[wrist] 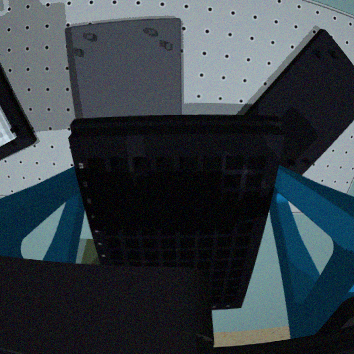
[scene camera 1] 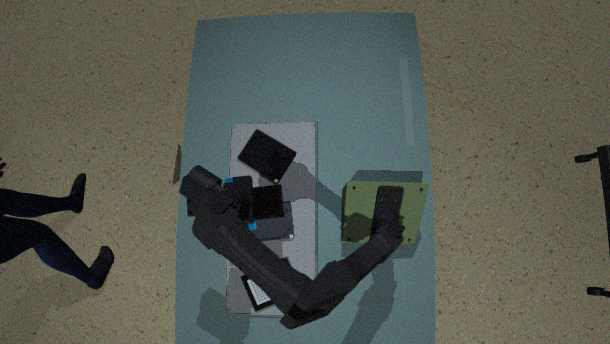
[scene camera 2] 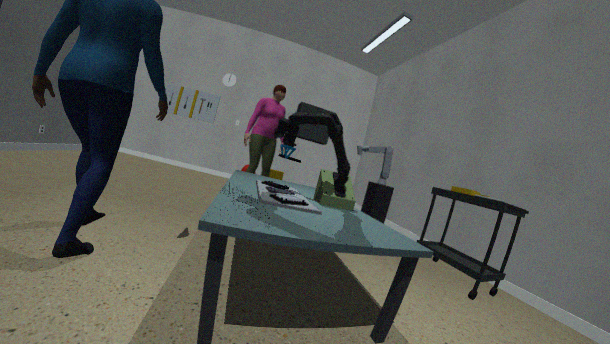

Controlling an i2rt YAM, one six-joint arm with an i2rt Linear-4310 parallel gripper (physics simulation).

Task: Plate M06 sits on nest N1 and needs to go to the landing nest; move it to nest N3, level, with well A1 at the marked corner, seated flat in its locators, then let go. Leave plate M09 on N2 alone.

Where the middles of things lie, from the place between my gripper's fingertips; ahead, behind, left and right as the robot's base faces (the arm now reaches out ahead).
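The black well plate [scene camera 1: 268, 203] sits to the right of my hand by 10 mm, and it is 40 mm behind my hand.
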